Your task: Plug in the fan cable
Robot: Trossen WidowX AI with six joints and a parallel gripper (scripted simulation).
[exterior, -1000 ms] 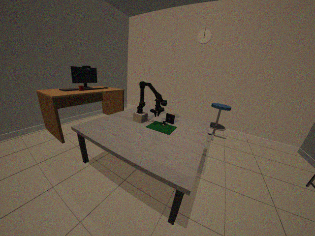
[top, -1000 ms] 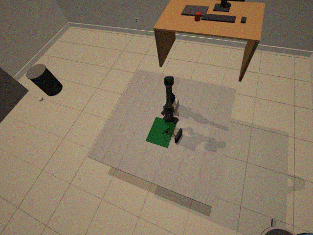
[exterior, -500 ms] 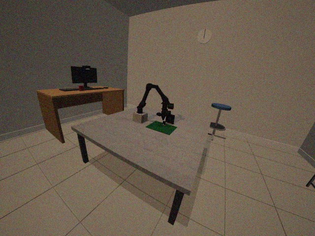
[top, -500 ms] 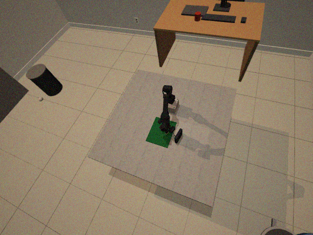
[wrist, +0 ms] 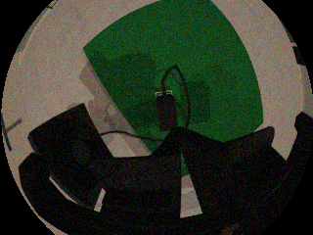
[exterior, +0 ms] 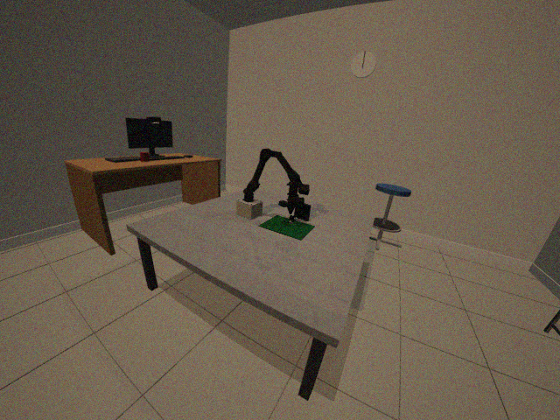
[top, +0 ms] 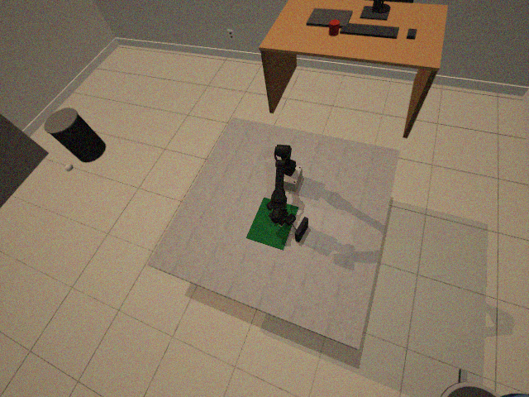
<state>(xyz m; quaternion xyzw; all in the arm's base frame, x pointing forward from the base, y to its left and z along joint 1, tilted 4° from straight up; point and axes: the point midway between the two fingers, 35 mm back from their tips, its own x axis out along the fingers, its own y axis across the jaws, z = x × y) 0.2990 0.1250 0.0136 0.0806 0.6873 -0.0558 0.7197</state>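
Right now the dark fan plug is 3 cm below my gripper tip and 1 cm ahead of it. From my gripper tip the other things lie so: green board: 8 cm below, 6 cm to the right, 3 cm ahead; black fan: 13 cm to the left, 1 cm below; pale four-pin header: 7 cm below, 1 cm ahead.
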